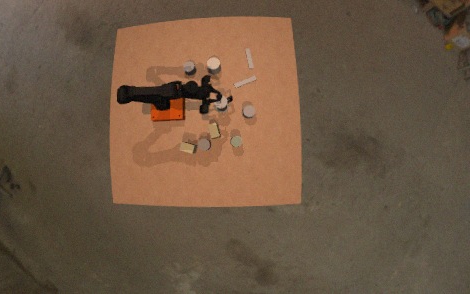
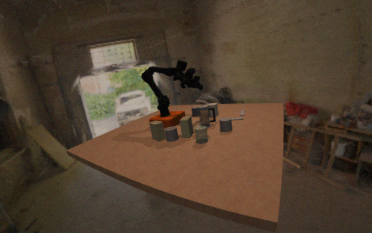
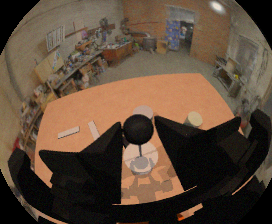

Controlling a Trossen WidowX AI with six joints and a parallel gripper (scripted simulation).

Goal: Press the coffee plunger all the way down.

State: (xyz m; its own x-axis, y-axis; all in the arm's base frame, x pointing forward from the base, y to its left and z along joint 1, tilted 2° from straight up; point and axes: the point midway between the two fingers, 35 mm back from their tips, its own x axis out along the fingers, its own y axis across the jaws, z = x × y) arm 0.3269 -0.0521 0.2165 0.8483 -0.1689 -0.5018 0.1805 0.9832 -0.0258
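My gripper tip is 140 mm above the coffee press, 10 mm to the right of it and 10 mm short of it.
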